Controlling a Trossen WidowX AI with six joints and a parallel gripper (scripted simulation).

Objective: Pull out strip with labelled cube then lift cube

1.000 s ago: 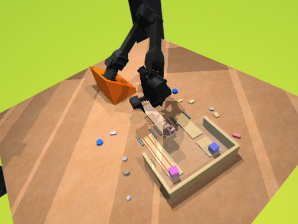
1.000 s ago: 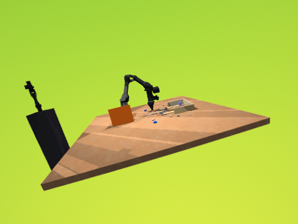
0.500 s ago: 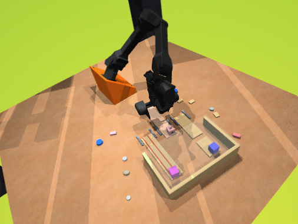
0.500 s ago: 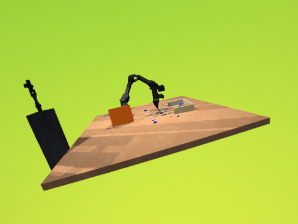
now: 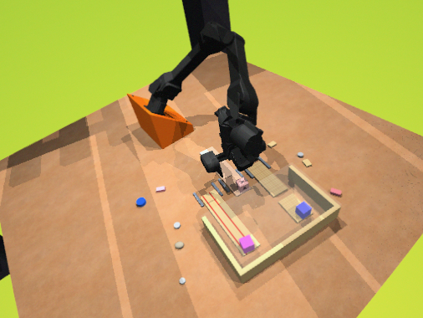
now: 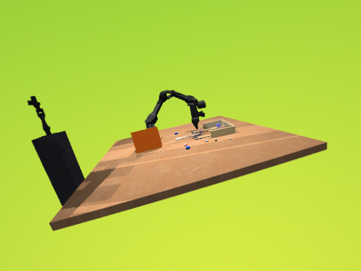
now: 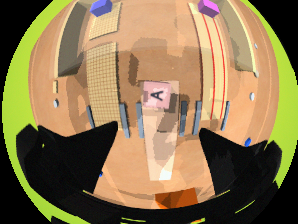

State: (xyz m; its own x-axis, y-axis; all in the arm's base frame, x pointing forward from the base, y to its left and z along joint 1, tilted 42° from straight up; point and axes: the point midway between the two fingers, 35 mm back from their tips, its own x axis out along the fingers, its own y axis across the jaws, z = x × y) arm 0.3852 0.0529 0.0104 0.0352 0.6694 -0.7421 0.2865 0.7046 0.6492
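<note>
My gripper tip is now 30 mm short of the labelled cube and 40 mm above it. Also, from my gripper tip: pale strip (80 mm behind, 10 mm to the left, 60 mm below).
</note>
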